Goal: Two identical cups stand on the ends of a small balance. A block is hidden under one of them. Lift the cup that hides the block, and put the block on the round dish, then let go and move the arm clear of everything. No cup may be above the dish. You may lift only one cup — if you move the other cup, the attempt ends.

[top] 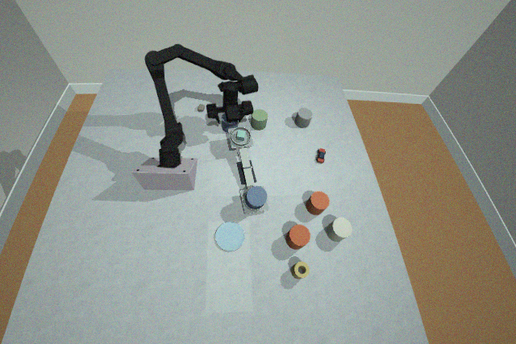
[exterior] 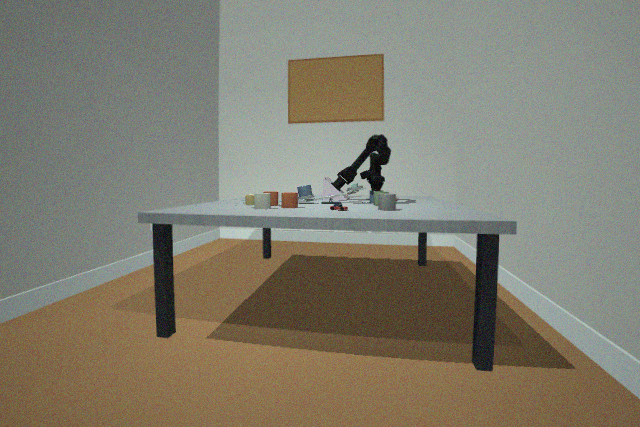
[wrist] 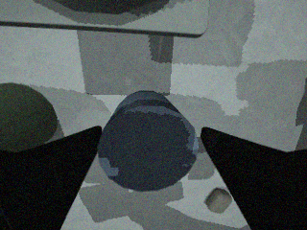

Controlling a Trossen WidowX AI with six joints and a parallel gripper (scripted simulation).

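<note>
My gripper tip is 80 mm short of the round pale blue dish, 470 mm to the left of it and 40 mm above it. Round my gripper tip: grey cylinder: 340 mm ahead, 110 mm to the left; then green cylinder: 150 mm ahead, 50 mm to the left; then cup: 150 mm ahead, 360 mm to the right, 20 mm above.
</note>
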